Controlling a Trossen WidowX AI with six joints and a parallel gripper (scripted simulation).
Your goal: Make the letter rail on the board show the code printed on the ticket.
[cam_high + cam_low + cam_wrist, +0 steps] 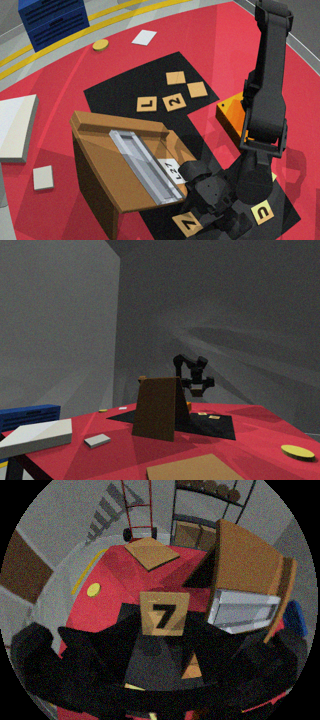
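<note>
Now: gripper tip 1 cm past the white ticket, 16 cm to the left of it and 7 cm above it. The rest, counted from my gripper tip: small white block: 38 cm ahead, 28 cm to the right, 17 cm below; then 7 tile: right at my gripper tip; then black mat: 11 cm behind, 26 cm to the right, 17 cm below.
</note>
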